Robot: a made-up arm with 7 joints.
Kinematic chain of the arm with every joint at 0, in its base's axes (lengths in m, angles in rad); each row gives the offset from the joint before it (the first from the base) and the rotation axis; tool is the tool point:
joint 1: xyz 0 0 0.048 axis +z
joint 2: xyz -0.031 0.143 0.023 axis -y
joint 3: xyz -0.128 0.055 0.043 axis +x
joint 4: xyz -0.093 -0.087 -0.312 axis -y
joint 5: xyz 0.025 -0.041 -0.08 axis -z
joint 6: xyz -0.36 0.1 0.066 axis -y
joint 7: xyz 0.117 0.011 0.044 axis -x
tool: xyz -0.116 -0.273 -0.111
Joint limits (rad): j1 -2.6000..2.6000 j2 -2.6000..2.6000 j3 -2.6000..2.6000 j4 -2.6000..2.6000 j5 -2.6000..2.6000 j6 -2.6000..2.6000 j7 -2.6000..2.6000
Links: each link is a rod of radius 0.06 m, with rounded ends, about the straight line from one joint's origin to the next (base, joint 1, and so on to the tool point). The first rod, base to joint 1, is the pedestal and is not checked.
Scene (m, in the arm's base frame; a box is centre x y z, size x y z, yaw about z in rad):
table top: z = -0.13
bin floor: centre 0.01 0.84 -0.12 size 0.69 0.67 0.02 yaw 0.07
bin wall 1: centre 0.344 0.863 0 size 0.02 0.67 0.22 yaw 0.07
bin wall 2: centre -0.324 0.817 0 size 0.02 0.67 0.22 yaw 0.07
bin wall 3: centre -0.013 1.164 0 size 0.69 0.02 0.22 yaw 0.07
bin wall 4: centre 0.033 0.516 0 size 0.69 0.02 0.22 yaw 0.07
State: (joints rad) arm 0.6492 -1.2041 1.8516 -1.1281 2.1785 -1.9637 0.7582
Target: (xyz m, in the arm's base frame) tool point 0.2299 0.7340 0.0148
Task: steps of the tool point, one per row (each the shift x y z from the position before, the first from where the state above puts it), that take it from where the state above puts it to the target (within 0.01 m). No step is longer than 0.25 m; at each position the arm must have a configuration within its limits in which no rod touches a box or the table.
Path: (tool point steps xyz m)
1: 0.1831 0.1163 -0.0850
2: 0.1517 0.0841 -0.1489
3: 0.0923 0.0535 -0.1848

